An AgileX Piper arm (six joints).
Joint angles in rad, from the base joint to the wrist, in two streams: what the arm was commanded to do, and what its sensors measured. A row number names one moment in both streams.
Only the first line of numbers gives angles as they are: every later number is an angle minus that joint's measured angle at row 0.
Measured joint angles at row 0:
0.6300, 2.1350, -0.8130, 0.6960, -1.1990, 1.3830
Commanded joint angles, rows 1 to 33:
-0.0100, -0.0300, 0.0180, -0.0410, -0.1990, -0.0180
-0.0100, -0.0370, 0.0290, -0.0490, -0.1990, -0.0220
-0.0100, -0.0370, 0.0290, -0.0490, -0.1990, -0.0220
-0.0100, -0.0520, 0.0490, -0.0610, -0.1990, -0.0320
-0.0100, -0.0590, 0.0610, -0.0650, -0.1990, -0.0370
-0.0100, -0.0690, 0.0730, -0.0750, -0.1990, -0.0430
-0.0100, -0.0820, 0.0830, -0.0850, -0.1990, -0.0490
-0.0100, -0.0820, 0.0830, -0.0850, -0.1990, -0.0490
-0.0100, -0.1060, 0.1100, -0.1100, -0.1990, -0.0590
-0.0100, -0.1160, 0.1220, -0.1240, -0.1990, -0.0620
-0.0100, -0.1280, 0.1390, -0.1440, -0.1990, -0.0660
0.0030, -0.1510, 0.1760, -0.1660, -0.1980, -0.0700
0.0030, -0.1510, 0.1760, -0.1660, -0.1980, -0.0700
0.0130, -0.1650, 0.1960, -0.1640, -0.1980, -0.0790
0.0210, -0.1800, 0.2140, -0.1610, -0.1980, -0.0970
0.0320, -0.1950, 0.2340, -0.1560, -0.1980, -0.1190
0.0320, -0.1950, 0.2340, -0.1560, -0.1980, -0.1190
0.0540, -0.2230, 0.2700, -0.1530, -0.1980, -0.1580
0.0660, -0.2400, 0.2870, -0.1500, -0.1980, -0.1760
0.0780, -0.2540, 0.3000, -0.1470, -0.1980, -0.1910
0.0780, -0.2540, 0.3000, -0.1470, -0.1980, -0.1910
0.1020, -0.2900, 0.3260, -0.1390, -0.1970, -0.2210
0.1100, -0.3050, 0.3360, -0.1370, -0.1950, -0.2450
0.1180, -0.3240, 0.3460, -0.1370, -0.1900, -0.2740
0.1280, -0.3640, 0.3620, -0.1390, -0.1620, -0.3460
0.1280, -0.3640, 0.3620, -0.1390, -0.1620, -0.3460
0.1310, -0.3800, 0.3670, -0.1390, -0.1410, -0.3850
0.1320, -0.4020, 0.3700, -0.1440, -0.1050, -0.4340
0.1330, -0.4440, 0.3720, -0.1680, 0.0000, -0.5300
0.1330, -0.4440, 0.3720, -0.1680, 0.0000, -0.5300
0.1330, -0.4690, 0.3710, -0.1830, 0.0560, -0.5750
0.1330, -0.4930, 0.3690, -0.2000, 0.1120, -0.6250
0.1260, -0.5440, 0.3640, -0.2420, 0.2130, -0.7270
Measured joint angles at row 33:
0.1300, -0.4780, 0.3700, -0.1780, 0.0760, -0.5670
